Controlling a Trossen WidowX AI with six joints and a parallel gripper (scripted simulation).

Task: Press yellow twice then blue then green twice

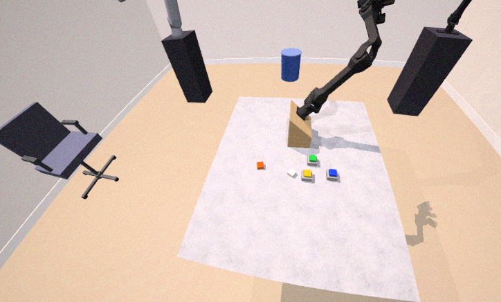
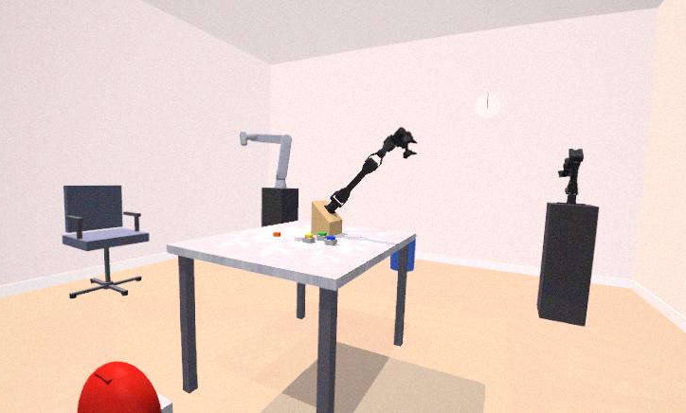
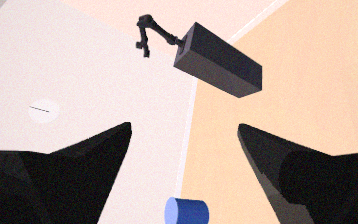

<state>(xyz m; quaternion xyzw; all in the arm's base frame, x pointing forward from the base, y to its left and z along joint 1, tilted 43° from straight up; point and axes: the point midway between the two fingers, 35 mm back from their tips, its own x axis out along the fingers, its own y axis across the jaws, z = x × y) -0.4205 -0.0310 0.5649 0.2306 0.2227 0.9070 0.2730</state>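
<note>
Now: gripper tip 760 mm short of the yellow button, 320 mm to the left of it and 520 mm above it. The rest, counted from my gripper tip: blue button (740 mm ahead, 210 mm to the right, 520 mm below); then white block (760 mm ahead, 400 mm to the right, 540 mm below).
</note>
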